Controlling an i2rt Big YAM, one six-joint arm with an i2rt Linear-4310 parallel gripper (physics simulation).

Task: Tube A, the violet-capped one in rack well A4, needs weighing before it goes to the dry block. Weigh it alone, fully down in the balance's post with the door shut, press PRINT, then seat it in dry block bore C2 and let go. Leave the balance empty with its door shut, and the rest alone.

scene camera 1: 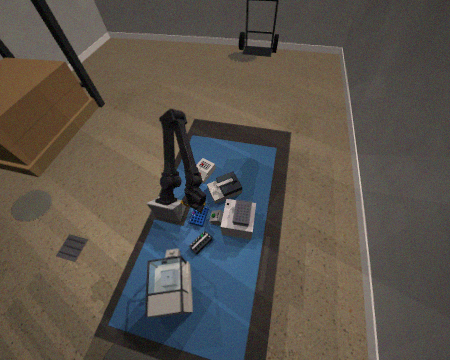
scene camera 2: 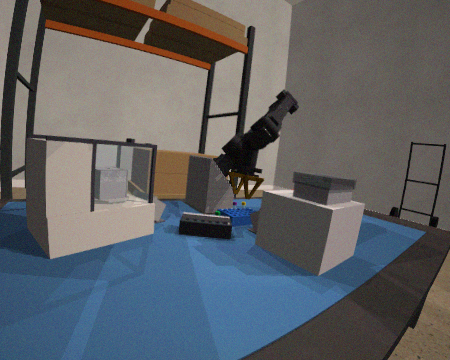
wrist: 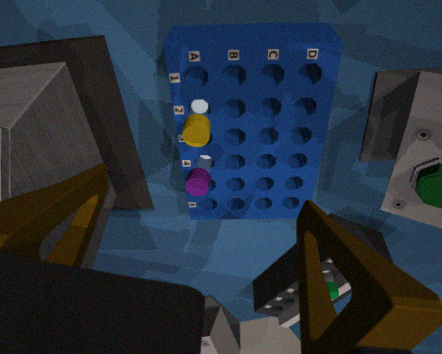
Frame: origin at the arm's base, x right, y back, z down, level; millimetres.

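Seen in the pictures: gripper, between the fingertips: (scene camera 1: pixel 194 209) (scene camera 2: pixel 241 196) (wrist: pixel 206 192); arm's base, origin of its link: (scene camera 1: pixel 166 201) (scene camera 2: pixel 213 174).
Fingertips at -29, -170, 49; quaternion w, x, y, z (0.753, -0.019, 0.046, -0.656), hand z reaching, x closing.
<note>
Pixels of each thing's top centre, then the offset from my fingertips to it, as dx, dy, dz. "*": a spot on its surface instead.
- violet-capped tube, centre of its top: (wrist: pixel 201 190) (scene camera 2: pixel 234 202) +19, +4, +20
- blue rack, centre of its top: (wrist: pixel 251 149) (scene camera 2: pixel 241 211) (scene camera 1: pixel 198 214) +8, -24, +45
- balance, centre of its top: (scene camera 2: pixel 111 136) (scene camera 1: pixel 163 273) +410, -53, -148
- white box, centre of its top: (scene camera 2: pixel 304 171) (scene camera 1: pixel 231 209) -21, -235, -115
- grey block with bores, centre of its top: (scene camera 2: pixel 324 175) (scene camera 1: pixel 241 210) -31, -292, -115
- yellow-capped tube, centre of its top: (wrist: pixel 195 136) (scene camera 2: pixel 243 202) -18, +6, +20
- black strip rack, centre of its top: (wrist: pixel 320 303) (scene camera 2: pixel 206 215) (scene camera 1: pixel 200 241) +167, -106, +27
- green-capped tube, centre of its top: (wrist: pixel 331 295) +135, -104, +18
- green-button unit, a spot on its surface: (scene camera 1: pixel 216 216) * +1, -146, +2
- black-topped device, centre of its top: (scene camera 1: pixel 223 182) -228, -110, -27
- keypad device, centre of its top: (scene camera 1: pixel 202 167) -317, +86, +5
The violet-capped tube (wrist: pixel 198 182) (scene camera 2: pixel 235 203) stands upright in column A of the blue rack (wrist: pixel 250 41) (scene camera 2: pixel 241 219) (scene camera 1: pixel 198 216), its cap overlapping the row 5 area in the wrist view. My gripper (wrist: pixel 206 192) (scene camera 2: pixel 242 196) (scene camera 1: pixel 194 204) is open and empty above the rack; in the wrist view its fingertips lie on either side of the violet cap's column. The balance (scene camera 1: pixel 169 304) (scene camera 2: pixel 105 227) has a glass enclosure with a pale block inside; I cannot tell its door's state. A white box (scene camera 1: pixel 230 229) (scene camera 2: pixel 295 225) carries a grey block with bores (scene camera 1: pixel 242 212) (scene camera 2: pixel 322 190), which looks like the dry block.
A yellow-capped tube (wrist: pixel 196 130) (scene camera 2: pixel 243 203) stands in column A near the violet one. A black strip rack (scene camera 1: pixel 201 243) (scene camera 2: pixel 205 227) holds a green-capped tube (wrist: pixel 332 290). A green-button unit (scene camera 1: pixel 216 216), a black-topped device (scene camera 1: pixel 225 186) and a keypad device (scene camera 1: pixel 205 165) stand nearby.
</note>
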